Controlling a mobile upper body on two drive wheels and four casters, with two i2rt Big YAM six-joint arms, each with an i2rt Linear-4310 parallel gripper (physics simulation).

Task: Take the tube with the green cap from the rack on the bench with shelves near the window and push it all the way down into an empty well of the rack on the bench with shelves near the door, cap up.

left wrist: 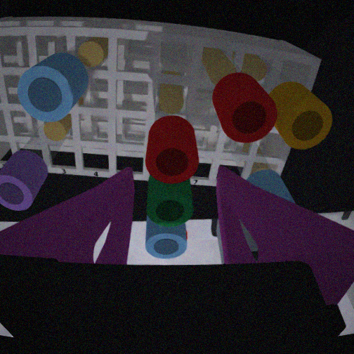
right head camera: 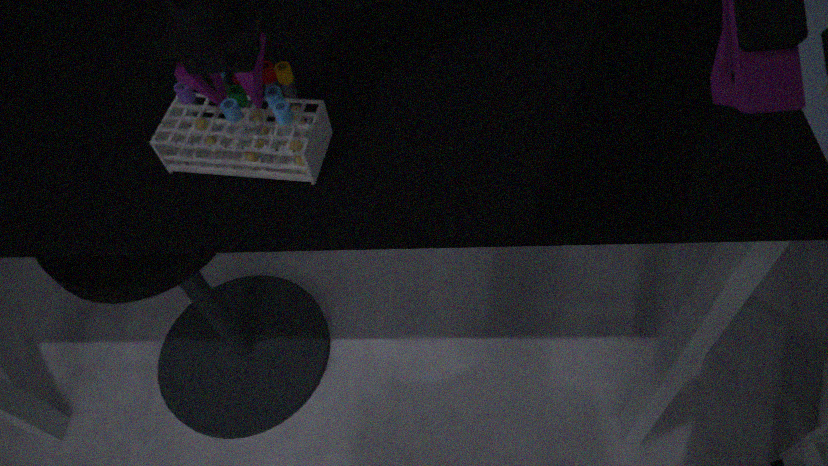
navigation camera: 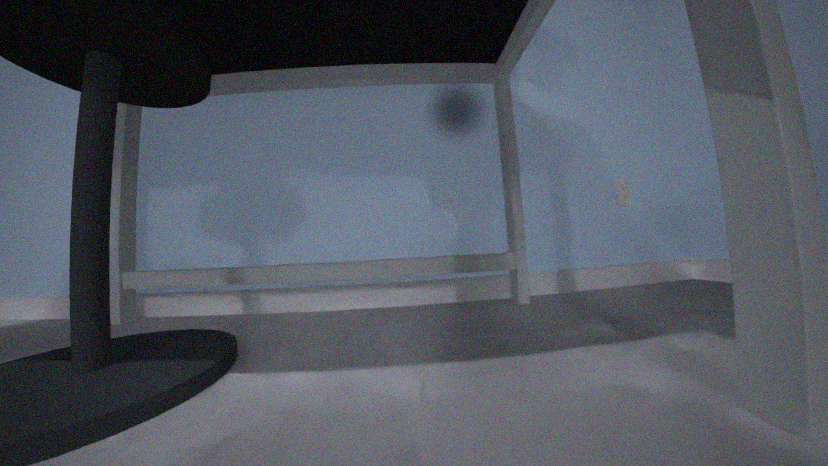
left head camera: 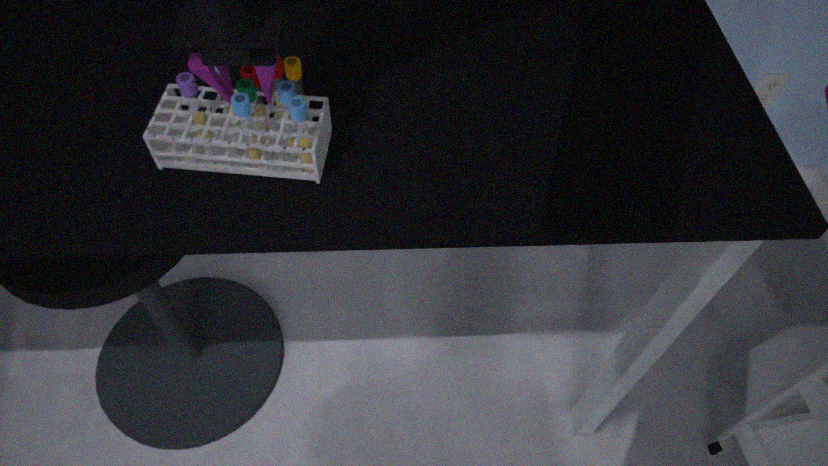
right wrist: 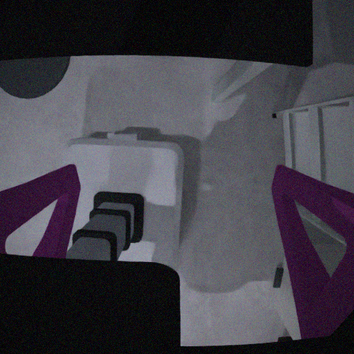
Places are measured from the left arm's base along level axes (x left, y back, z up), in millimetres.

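Pixels of known places: left gripper, fingertip midpoint: [right head camera: 243, 105] [left head camera: 250, 100]; right gripper, fingertip midpoint: [right head camera: 823, 81].
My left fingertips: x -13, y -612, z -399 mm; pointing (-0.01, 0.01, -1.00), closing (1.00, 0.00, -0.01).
Note:
Ahead of a thing's pixels: the offset from my left fingertips to its top centre. "*": to the spot under its first point. Level surfaces: height alone.
The green-capped tube @[* dx +1, dy +8, dz +22 mm] [left head camera: 245, 89] [right head camera: 236, 93] [left wrist: 169, 200] stands cap up in the white rack @[* dx -74, dy +1, dz -70 mm] [left head camera: 323, 144] [right head camera: 320, 150] [left wrist: 113, 92] on the black bench. In the left wrist view its cap shows between a red cap and a blue cap. My left gripper [left head camera: 249, 103] [right head camera: 238, 104] [left wrist: 174, 178] is partly open, fingers down over the rack, with one finger on each side of the green cap and a gap to both. It grips nothing. My right gripper [right head camera: 759, 107] [right wrist: 175, 175] is wide open and empty, away from the rack. The other rack does not show.
Near the green cap stand red [left wrist: 172, 150], light blue @[* dx +2, dy +31, dz +21 mm] [left head camera: 241, 105], purple @[* dx +65, dy -1, dz +21 mm] [left head camera: 186, 84] and yellow @[dx -45, dy -39, dz +23 mm] [left head camera: 293, 67] caps. A round stool seat @[dx +356, dy -132, dz -350 mm] [left head camera: 86, 283] meets the front edge of the black bench top @[dz -96 mm] [left head camera: 463, 144]; its base @[dx +356, dy -132, dz -980 mm] [left head camera: 191, 376] [navigation camera: 150, 387] is on the floor.

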